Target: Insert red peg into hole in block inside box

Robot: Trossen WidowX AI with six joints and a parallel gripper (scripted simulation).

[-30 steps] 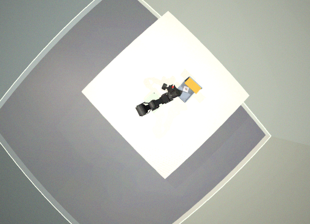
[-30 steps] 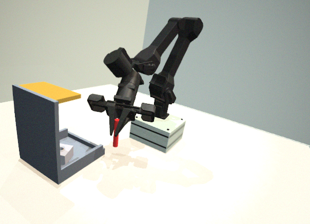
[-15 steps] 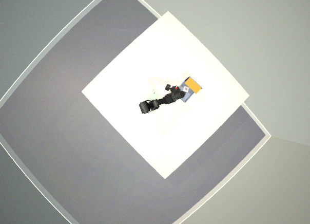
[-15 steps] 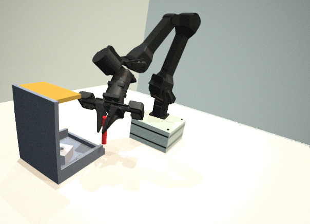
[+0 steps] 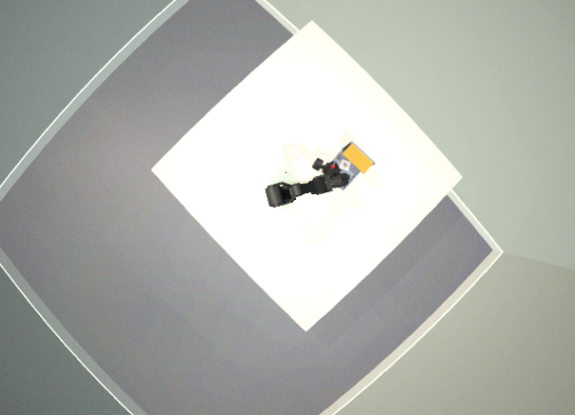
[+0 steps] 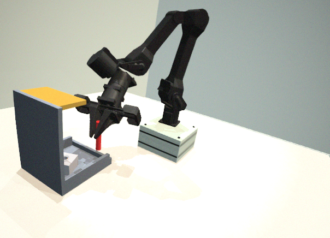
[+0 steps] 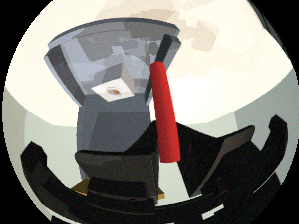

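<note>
My gripper tip is 60 mm short of the orange roof, 70 mm to the left of it and 100 mm below it. Round my gripper tip: red peg (30 mm behind, 10 mm below).
</note>
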